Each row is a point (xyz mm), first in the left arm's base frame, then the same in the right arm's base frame.
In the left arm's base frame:
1: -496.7 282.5 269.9
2: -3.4 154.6 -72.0
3: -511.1 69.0 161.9
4: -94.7 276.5 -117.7
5: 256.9 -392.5 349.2
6: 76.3 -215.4 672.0
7: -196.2 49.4 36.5
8: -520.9 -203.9 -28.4
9: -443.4 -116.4 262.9
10: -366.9 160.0 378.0
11: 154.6 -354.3 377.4
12: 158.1 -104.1 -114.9
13: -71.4 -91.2 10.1
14: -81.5 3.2 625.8
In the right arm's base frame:
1: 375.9 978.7 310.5
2: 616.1 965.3 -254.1
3: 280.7 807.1 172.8
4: 532.3 1094.1 -213.0
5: 968.5 320.7 -185.3
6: 995.4 390.8 217.9
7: 488.0 830.0 -95.0
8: 140.9 603.5 -50.3
9: 362.1 600.8 172.3
10: 523.2 831.1 300.9
11: 899.5 347.4 -100.1
12: 697.8 733.4 -439.6
13: 562.8 705.4 -217.2
14: 867.8 611.1 317.9

